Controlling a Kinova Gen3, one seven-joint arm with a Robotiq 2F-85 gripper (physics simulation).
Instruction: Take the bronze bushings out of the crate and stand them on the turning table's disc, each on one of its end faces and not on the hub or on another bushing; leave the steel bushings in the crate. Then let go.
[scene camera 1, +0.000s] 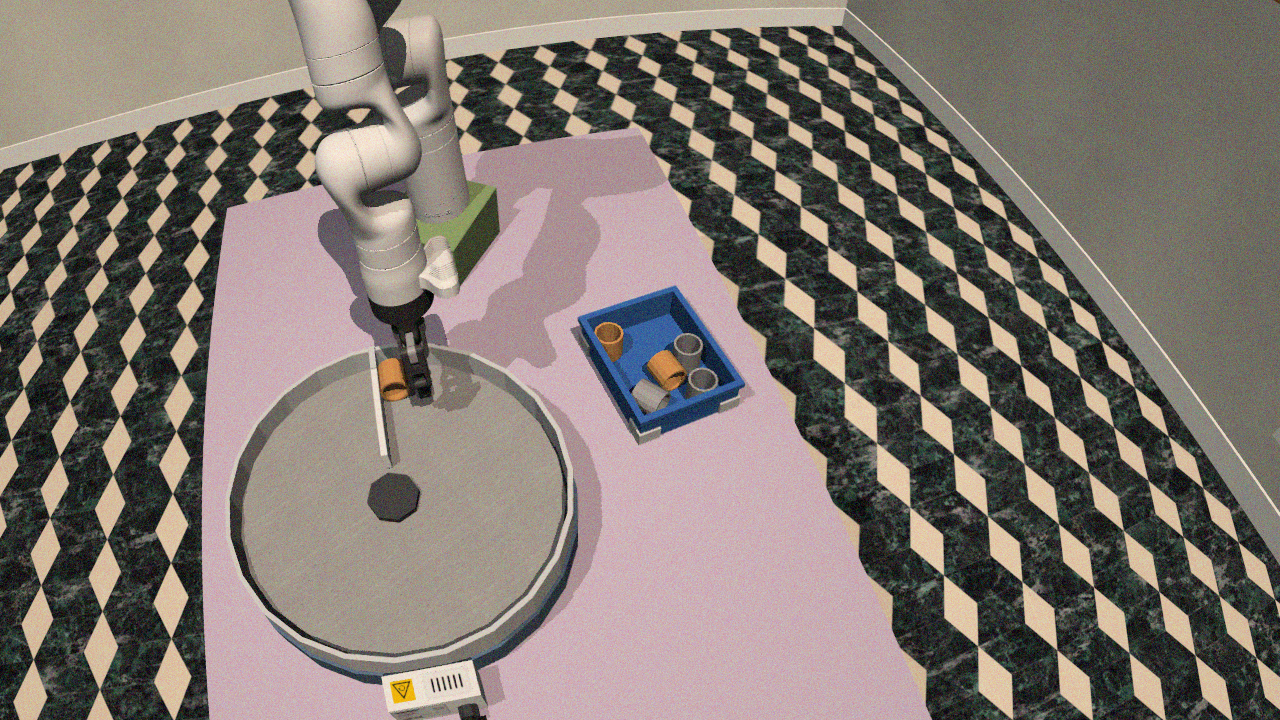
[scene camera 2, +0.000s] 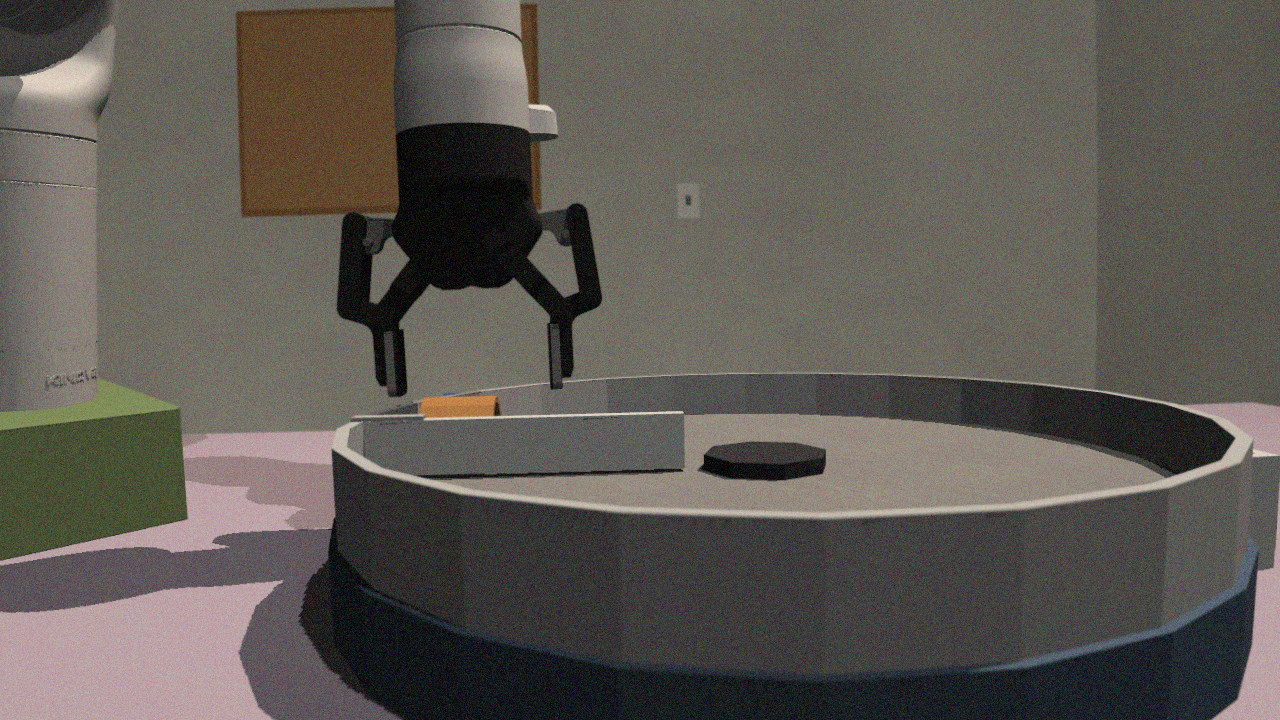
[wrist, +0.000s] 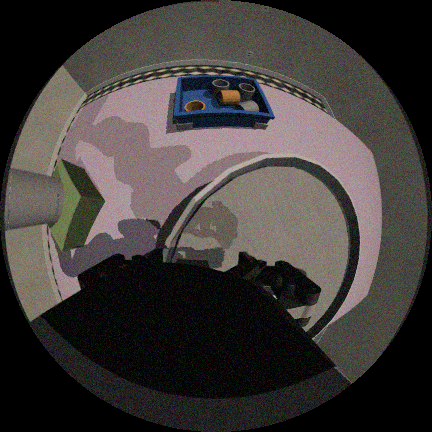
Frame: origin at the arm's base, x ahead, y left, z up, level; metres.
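Seen in the pictures: gripper, fingertip midpoint: (scene camera 1: 420, 366) (scene camera 2: 477, 391) (wrist: 199, 259); arm's base at its link origin: (scene camera 1: 440, 201) (scene camera 2: 22, 397) (wrist: 53, 199).
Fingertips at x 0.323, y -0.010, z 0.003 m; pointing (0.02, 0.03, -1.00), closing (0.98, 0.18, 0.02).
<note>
Offsets run from my fingertips to a thing's top centre. "pt": to the spot under its first point.
One bronze bushing @[0.003 m ahead, 0.039 m right, 0.001 m up] (scene camera 1: 392, 379) (scene camera 2: 459, 407) lies on its side on the turning table's disc @[0.163 m ahead, 0.036 m right, 0.029 m down] (scene camera 1: 465, 555) (wrist: 295, 215), beside the pale bar, which hides its lower part in scene view 2. My gripper (scene camera 1: 418, 383) (scene camera 2: 474, 389) is open and empty, above the disc near this bushing; its fingertips are higher than the bushing's top. In the blue crate @[0.032 m back, 0.303 m left, 0.040 m down] (scene camera 1: 684, 413) (wrist: 220, 120), one bronze bushing @[0.072 m back, 0.242 m left, 0.046 m down] (scene camera 1: 609, 340) (wrist: 195, 106) stands upright and another @[0.016 m back, 0.313 m left, 0.046 m down] (scene camera 1: 665, 369) (wrist: 229, 97) is tipped over. Two steel bushings @[0.043 m back, 0.344 m left, 0.046 m down] (scene camera 1: 688, 349) @[0.016 m ahead, 0.353 m left, 0.046 m down] (scene camera 1: 702, 383) stand there; a third @[0.026 m ahead, 0.284 m left, 0.046 m down] (scene camera 1: 650, 395) (wrist: 248, 106) lies.
The pale bar @[pt 0.059 m ahead, 0.052 m right, 0.007 m down] (scene camera 1: 379, 411) (scene camera 2: 537, 443) runs from the rim toward the dark hub @[0.163 m ahead, 0.036 m right, 0.029 m down] (scene camera 1: 392, 497) (scene camera 2: 763, 459). A raised grey rim (scene camera 1: 570, 483) (scene camera 2: 716, 573) surrounds the disc. A white box with a warning label @[pt 0.395 m ahead, 0.007 m left, 0.031 m down] (scene camera 1: 434, 687) stands at the rim. The arm's green base (scene camera 1: 478, 228) (scene camera 2: 80, 474) is behind.
</note>
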